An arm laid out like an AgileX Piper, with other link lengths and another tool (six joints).
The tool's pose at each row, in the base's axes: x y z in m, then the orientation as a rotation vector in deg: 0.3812, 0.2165, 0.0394, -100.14, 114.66, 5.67; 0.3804, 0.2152, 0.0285, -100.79, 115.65, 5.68; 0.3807, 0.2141, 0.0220, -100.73, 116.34, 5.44; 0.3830, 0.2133, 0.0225, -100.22, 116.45, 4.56; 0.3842, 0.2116, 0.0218, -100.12, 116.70, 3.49; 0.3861, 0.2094, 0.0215, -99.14, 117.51, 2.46; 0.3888, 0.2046, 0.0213, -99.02, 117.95, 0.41; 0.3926, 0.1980, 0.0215, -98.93, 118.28, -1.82; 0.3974, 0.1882, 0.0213, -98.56, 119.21, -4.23; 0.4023, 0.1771, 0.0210, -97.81, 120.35, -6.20; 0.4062, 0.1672, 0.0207, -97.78, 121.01, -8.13; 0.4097, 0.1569, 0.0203, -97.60, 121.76, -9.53
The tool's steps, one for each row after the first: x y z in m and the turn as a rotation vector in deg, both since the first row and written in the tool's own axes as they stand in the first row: 0.0056, 0.0033, 0.0089, -0.73, 0.91, 0.15; 0.0091, 0.0044, 0.0144, -0.83, 1.44, 0.48; 0.0095, 0.0020, 0.0143, -0.12, 1.68, 0.64; 0.0112, 0.0007, 0.0147, 0.42, 2.27, 0.62; 0.0132, -0.0014, 0.0148, 1.18, 2.84, 1.34; 0.0175, -0.0048, 0.0140, 2.16, 4.01, 1.26; 0.0232, -0.0097, 0.0126, 3.25, 5.23, 1.08; 0.0319, -0.0160, 0.0108, 4.32, 6.81, 1.30; 0.0419, -0.0226, 0.0085, 5.25, 8.18, 1.89; 0.0508, -0.0280, 0.0064, 5.96, 9.53, 1.89; 0.0601, -0.0331, 0.0042, 6.42, 10.63, 2.10
